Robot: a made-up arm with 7 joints.
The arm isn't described. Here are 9 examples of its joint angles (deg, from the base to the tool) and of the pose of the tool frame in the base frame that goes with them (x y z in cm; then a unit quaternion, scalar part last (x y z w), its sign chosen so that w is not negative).
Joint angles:
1: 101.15 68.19 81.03 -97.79 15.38 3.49 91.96
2: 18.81 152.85 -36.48 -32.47 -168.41 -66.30 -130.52
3: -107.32 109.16 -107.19 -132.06 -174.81 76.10 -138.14
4: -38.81 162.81 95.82 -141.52 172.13 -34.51 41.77
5: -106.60 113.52 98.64 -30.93 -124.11 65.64 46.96
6: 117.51 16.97 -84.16 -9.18 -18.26 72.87 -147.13
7: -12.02 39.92 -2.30 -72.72 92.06 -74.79 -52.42
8: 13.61 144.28 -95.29 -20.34 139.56 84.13 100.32
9: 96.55 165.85 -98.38 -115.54 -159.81 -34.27 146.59
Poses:
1: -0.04 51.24 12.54 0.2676 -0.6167 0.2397 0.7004
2: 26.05 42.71 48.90 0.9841 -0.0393 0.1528 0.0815
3: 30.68 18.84 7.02 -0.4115 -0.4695 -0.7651 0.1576
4: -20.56 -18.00 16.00 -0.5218 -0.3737 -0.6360 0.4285
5: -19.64 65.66 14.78 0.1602 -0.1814 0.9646 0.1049
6: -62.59 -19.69 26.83 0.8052 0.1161 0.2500 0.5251
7: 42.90 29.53 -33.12 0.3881 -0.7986 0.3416 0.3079
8: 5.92 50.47 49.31 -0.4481 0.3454 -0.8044 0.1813
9: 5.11 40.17 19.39 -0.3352 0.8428 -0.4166 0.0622
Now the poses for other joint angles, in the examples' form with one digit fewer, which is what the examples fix.
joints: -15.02 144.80 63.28 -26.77 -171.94 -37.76 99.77
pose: -6.5 28.6 64.1 0.913 -0.009 0.063 0.402
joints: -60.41 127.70 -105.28 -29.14 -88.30 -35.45 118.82
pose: -7.1 66.0 23.0 0.563 0.182 0.018 0.806
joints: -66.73 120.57 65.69 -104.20 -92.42 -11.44 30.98
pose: -29.6 16.7 36.8 -0.893 0.146 -0.186 0.382
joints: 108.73 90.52 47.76 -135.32 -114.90 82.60 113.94
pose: 7.0 31.6 -13.2 0.302 -0.804 -0.378 0.345
